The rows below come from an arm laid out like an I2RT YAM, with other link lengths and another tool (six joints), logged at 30 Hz.
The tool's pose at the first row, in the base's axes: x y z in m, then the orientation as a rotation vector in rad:
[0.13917 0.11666 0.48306 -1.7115 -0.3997 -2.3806]
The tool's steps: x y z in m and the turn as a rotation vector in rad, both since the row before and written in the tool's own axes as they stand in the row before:
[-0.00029 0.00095 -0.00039 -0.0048 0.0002 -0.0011]
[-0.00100 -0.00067 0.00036 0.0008 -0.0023 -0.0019]
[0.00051 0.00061 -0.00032 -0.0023 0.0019 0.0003]
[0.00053 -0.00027 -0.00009 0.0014 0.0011 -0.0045]
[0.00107 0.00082 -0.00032 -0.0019 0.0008 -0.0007]
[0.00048 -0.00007 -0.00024 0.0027 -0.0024 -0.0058]
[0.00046 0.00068 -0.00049 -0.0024 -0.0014 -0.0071]
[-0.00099 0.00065 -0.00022 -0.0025 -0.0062 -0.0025]
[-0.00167 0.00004 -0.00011 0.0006 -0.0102 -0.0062]
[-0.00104 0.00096 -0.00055 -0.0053 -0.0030 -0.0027]
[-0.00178 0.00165 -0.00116 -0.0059 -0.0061 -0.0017]
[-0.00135 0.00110 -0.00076 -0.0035 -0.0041 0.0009]
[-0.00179 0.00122 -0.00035 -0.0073 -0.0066 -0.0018]
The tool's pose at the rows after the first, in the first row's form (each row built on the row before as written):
[0.13920 0.11563 0.48277 -1.7135 -0.3953 -2.3844]
[0.13965 0.11637 0.48186 -1.7164 -0.3983 -2.3835]
[0.13938 0.11570 0.48232 -1.7149 -0.3951 -2.3861]
[0.13905 0.11593 0.48276 -1.7138 -0.4008 -2.3892]
[0.13866 0.11507 0.48377 -1.7137 -0.3992 -2.3914]
[0.13827 0.11507 0.48414 -1.7168 -0.4081 -2.3919]
[0.13788 0.11428 0.48451 -1.7210 -0.4124 -2.3972]
[0.13819 0.11357 0.48359 -1.7304 -0.4128 -2.3957]
[0.13864 0.11344 0.48198 -1.7444 -0.4208 -2.3917]
[0.13874 0.11231 0.48097 -1.7510 -0.4179 -2.3945]
[0.13870 0.11030 0.47918 -1.7615 -0.4137 -2.3946]
[0.13872 0.10896 0.47784 -1.7680 -0.4094 -2.3930]
[0.13927 0.10760 0.47620 -1.7798 -0.4037 -2.3936]

